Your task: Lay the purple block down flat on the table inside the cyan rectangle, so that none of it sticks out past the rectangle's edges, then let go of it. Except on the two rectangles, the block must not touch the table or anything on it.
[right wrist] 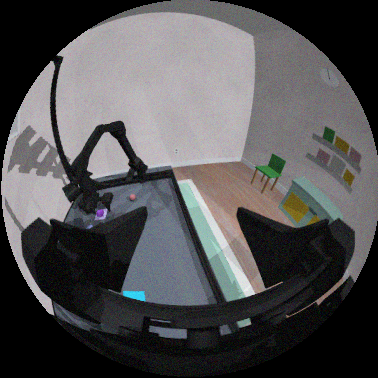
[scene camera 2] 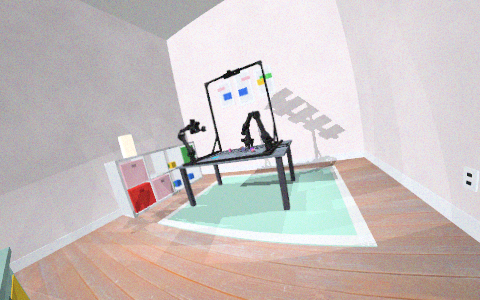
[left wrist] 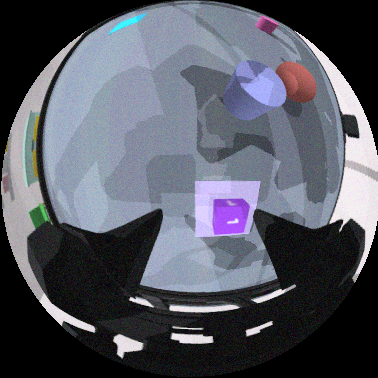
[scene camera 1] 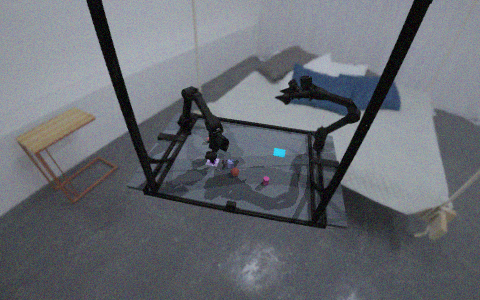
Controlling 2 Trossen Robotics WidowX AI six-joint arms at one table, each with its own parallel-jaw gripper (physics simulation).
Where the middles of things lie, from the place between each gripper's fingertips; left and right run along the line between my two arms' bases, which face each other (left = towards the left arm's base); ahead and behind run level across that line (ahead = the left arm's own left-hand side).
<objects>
Right now my right hand is 37 cm past the lavender cylinder (left wrist: 253, 88), 23 cm to the right of it and 30 cm above it. Also, from my right hand: lavender rectangle (left wrist: 205, 191) (36 cm behind, 35 cm to the left, 32 cm below); orange-red ball (left wrist: 300, 86) (44 cm behind, 20 cm to the left, 29 cm below).
Now: the lavender rectangle 2 cm behind my left hand, 1 cm to the left of it and 2 cm below it. Also, from my left hand: orange-red ball (10 cm behind, 14 cm to the right, 1 cm above); lavender cylinder (4 cm behind, 11 cm to the right).
</objects>
